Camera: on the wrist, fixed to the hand. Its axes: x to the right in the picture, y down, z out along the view.
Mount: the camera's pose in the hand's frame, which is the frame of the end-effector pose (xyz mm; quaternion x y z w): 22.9 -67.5 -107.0 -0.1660 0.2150 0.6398 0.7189
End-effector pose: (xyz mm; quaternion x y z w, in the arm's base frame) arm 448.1 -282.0 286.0 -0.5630 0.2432 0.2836 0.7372
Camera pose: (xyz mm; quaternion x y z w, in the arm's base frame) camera 507.1 -396.1 290.7 -0.4325 0.6465 0.5949 0.2028
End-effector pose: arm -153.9 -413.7 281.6 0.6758 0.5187 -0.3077 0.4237
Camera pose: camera -215.1 -301.2 293.2 0.8136 0.0827 0.2813 0.5022
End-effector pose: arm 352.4 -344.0 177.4 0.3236 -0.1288 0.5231 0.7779
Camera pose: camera 407.8 -275.4 83.8 -0.0914 -0.2192 0.9219 0.3060
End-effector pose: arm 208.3 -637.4 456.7 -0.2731 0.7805 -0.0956 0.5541
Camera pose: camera 126.4 -722.2 507.9 0.2316 0.8709 0.3567 0.2464
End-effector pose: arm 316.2 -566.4 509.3 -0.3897 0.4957 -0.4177 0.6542
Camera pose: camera 204.8 -621.5 542.4 0.0182 0.8157 0.1168 0.5663
